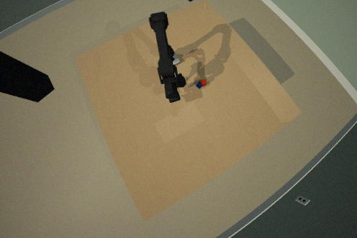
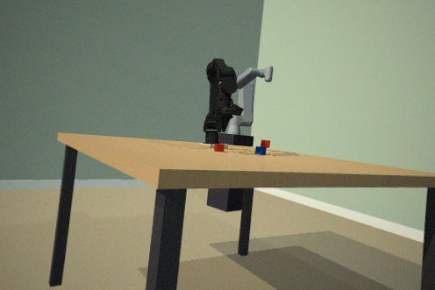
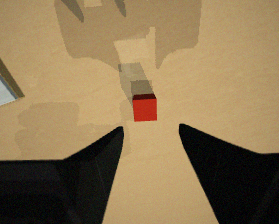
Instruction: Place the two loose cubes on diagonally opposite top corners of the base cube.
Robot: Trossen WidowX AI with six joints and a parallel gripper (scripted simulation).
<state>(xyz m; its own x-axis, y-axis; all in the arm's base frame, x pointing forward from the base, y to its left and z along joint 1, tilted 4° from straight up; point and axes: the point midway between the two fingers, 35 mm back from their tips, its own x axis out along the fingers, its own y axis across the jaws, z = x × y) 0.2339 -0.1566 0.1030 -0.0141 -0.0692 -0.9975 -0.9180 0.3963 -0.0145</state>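
My gripper tip is now 70 mm short of the blue base cube, 190 mm to the right of it and 70 mm above it.
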